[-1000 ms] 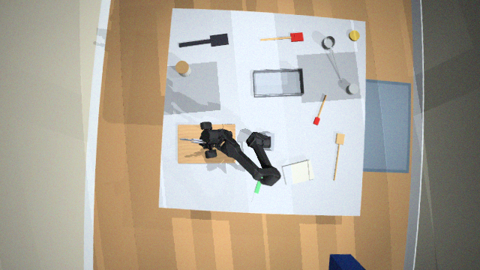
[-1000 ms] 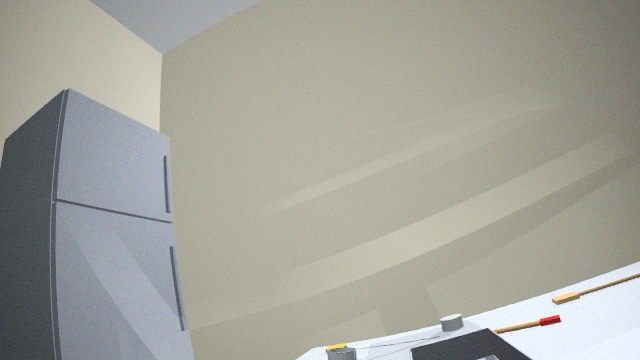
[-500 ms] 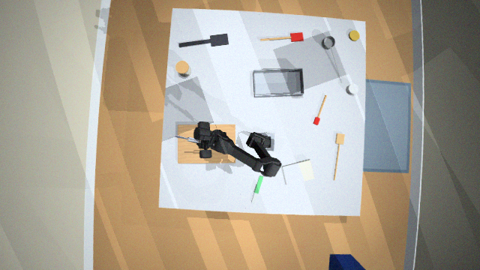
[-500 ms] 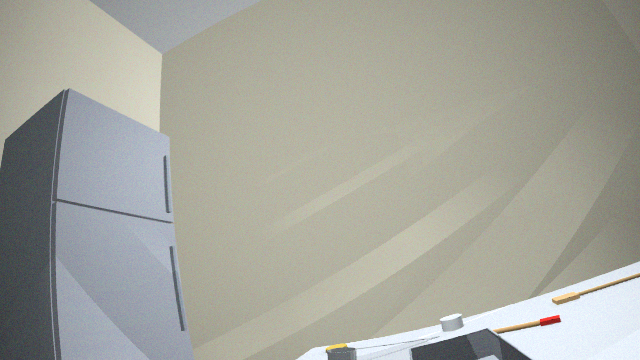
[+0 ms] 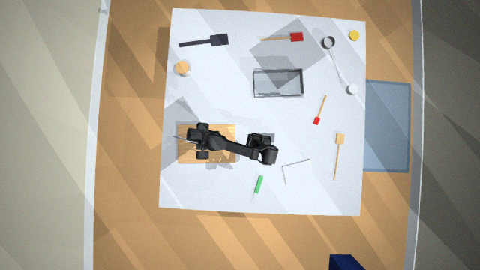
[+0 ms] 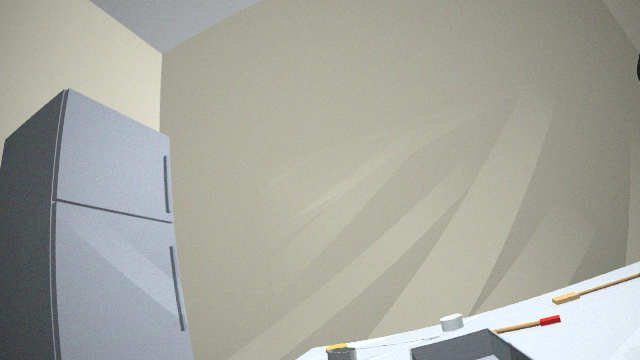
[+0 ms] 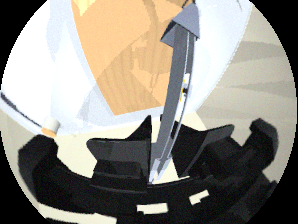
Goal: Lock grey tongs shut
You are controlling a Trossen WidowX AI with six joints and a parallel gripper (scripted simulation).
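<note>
The wooden board lies 140 mm below my gripper tip and 30 mm to the right of it. From my gripper tip the other things lie so: cream block: 600 mm to the right, 180 mm behind, 140 mm below; green-handled tool: 340 mm to the right, 300 mm behind, 140 mm below; roasting tin: 470 mm to the right, 370 mm ahead, 120 mm below.
</note>
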